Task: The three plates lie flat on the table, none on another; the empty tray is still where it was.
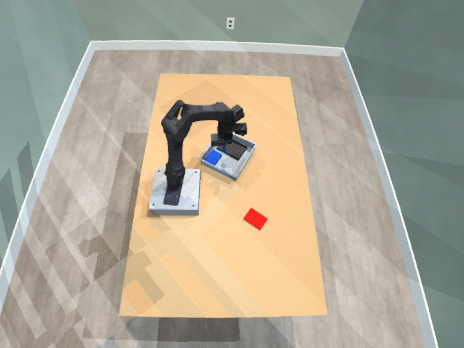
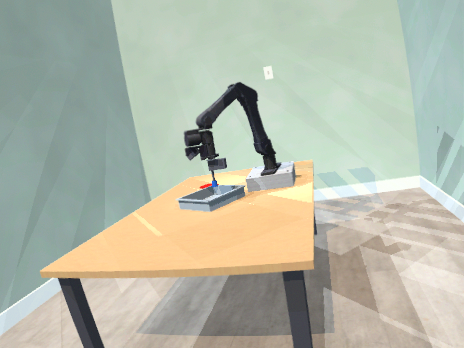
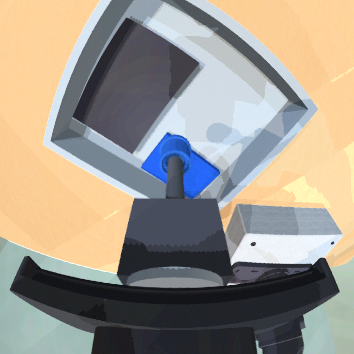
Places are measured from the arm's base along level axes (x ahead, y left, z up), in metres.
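Pixels of known places: hand at its tool point: [image 1: 224, 150] [image 2: 215, 186] [image 3: 174, 148]; arm's base at its link origin: [image 1: 174, 186] [image 2: 271, 169] [image 3: 270, 272].
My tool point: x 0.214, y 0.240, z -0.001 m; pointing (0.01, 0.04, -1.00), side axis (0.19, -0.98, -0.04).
Observation:
For each thing: its middle in the pictures, then the offset to it from my tool point. Level surfaces: height alone.
- blue plate at the middle of its body: [image 3: 180, 168] [image 1: 212, 158] dx -0.058, dy -0.017, dz -0.065 m
- larger dark plate at the middle of its body: [image 3: 128, 87] [image 1: 232, 147] dx +0.038, dy +0.065, dz -0.065 m
- grey tray at the middle of its body: [image 3: 171, 109] [image 2: 211, 197] [image 1: 228, 153] dx +0.023, dy +0.010, dz -0.048 m
- red plate at the middle of its body: [image 1: 255, 218] [image 2: 209, 186] dx +0.189, dy -0.336, dz -0.068 m
- wooden table at its surface level: dz -0.073 m
A blue plate [image 1: 213, 157] [image 3: 204, 174] and a larger dark plate [image 1: 235, 150] [image 3: 133, 84] lie flat side by side in the grey tray [image 1: 234, 174] [image 2: 202, 204] [image 3: 102, 163]. A red plate [image 1: 255, 218] [image 2: 205, 186] lies flat on the table, apart from the tray. My suction cup [image 1: 224, 148] [image 2: 214, 183] [image 3: 175, 149] points down inside the tray, over the blue plate's edge nearest the dark plate. It holds nothing. I cannot tell whether it touches the blue plate.
The arm's grey base block [image 1: 175, 191] [image 2: 269, 180] [image 3: 281, 228] stands close beside the tray. The wooden table [image 1: 224, 280] [image 2: 224, 239] stretches out in front of the tray and the base.

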